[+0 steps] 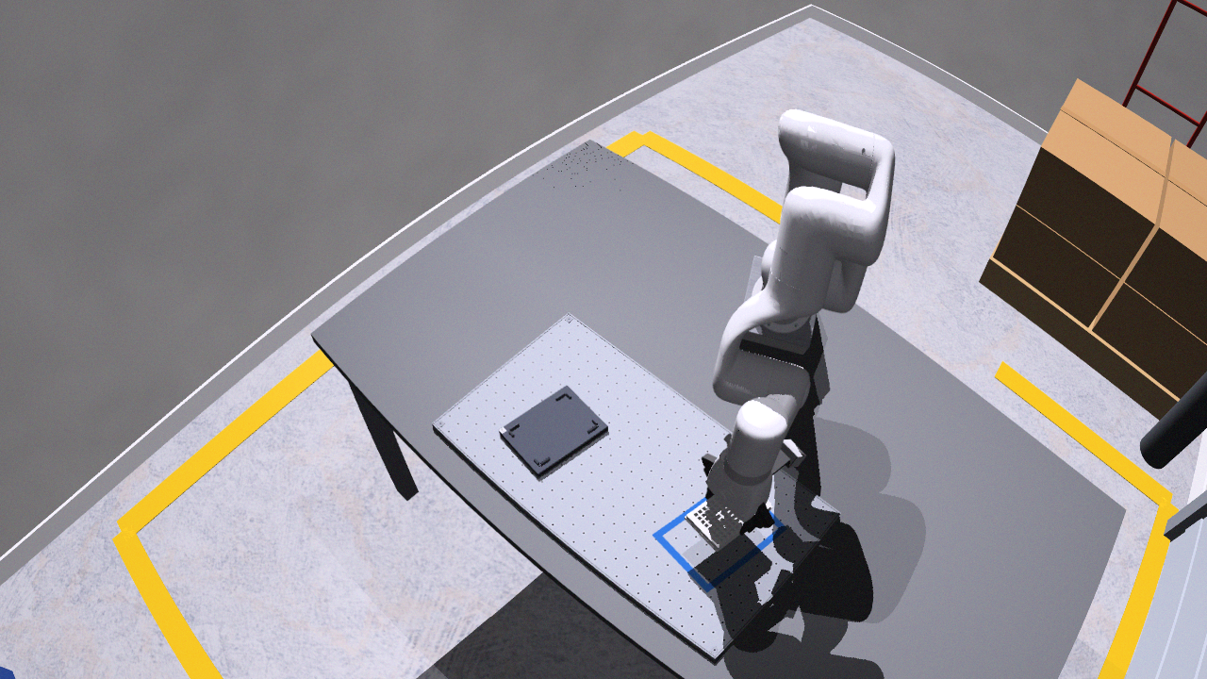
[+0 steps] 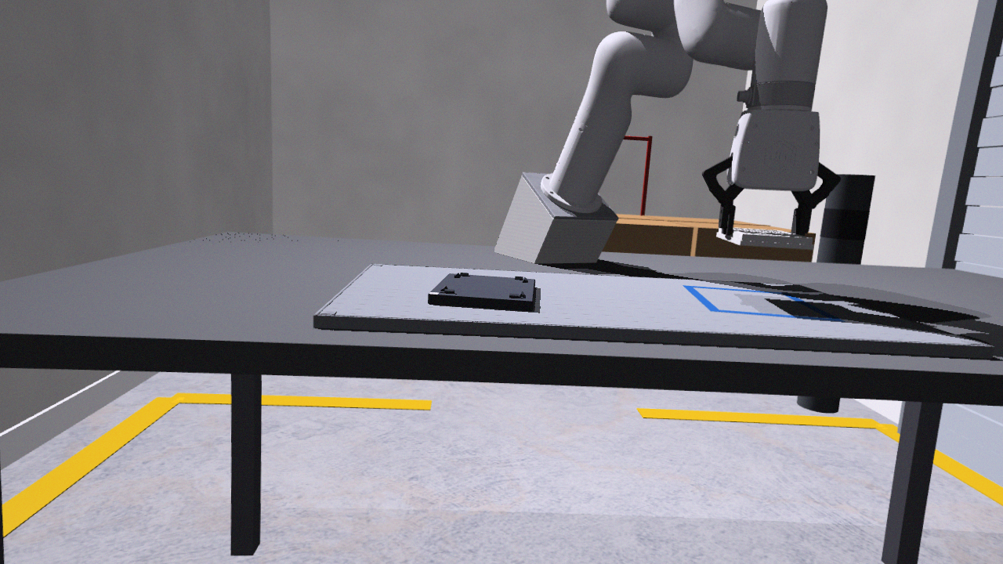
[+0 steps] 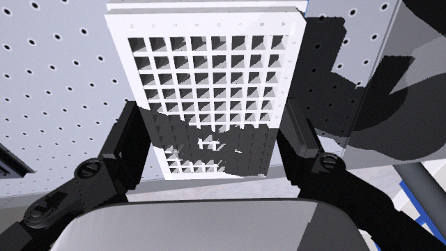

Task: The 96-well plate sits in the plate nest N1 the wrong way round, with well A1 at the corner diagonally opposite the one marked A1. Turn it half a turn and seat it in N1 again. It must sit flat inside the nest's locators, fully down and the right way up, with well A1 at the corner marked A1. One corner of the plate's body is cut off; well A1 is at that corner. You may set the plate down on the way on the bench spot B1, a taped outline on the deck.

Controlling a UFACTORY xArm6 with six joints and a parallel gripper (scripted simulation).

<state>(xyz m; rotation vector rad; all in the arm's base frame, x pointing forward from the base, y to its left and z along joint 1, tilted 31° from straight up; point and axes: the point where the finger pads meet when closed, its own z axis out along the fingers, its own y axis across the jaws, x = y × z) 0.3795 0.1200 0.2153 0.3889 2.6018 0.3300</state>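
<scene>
My hand is 10 mm above the white 96-well plate. Round my hand: A1 label (440 mm to the right, 90 mm below, 80 mm ahead); then plate nest N1 (370 mm to the right, 90 mm below, 20 mm ahead).
</scene>
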